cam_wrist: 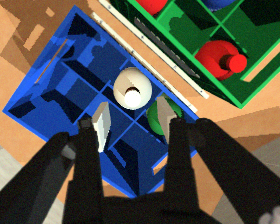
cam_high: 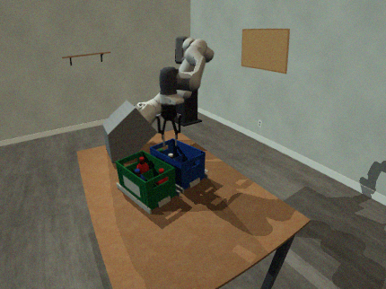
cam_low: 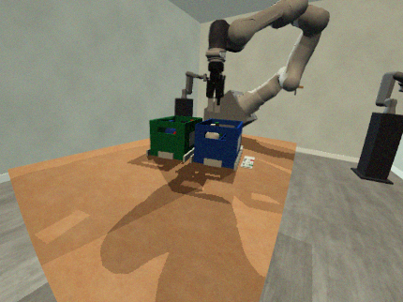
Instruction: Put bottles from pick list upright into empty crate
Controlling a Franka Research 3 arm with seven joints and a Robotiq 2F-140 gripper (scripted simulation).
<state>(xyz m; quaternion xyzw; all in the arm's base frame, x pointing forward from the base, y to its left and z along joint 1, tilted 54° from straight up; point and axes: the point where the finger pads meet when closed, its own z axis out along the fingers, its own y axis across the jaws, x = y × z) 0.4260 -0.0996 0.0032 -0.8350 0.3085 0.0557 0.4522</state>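
Now: hand 30 mm short of the green crate, 180 mm to the left of it and 170 mm above it. The rest, counted from my hand: white bottle (170 mm below); green bottle (90 mm behind, 10 mm to the right, 170 mm below); blue crate (10 mm behind, 50 mm to the left, 170 mm below).
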